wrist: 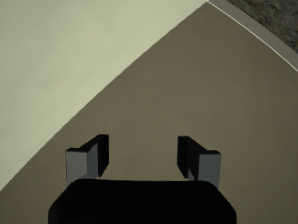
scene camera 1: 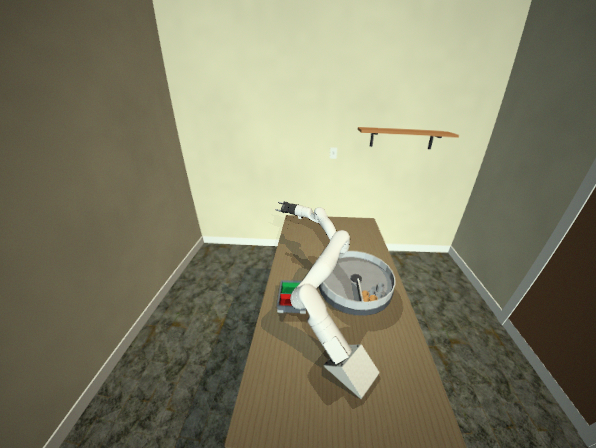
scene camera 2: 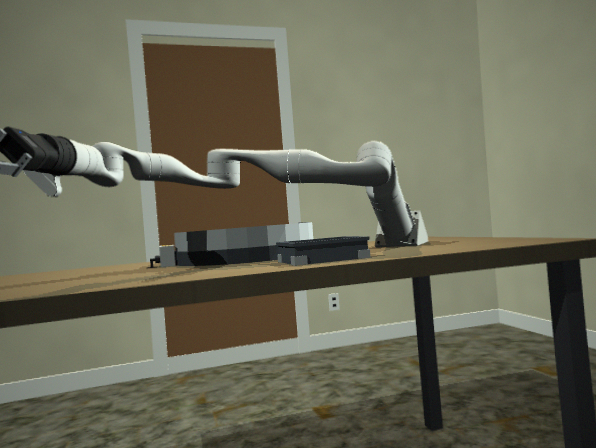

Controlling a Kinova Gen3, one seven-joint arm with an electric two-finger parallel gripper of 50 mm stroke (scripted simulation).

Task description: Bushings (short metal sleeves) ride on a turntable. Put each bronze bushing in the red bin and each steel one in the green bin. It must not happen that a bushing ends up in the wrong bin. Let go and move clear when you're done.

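Observation:
Wrist view: my gripper (wrist: 143,150) is visible. Scene camera 2: a bin tray (scene camera 2: 311,251) is visible.

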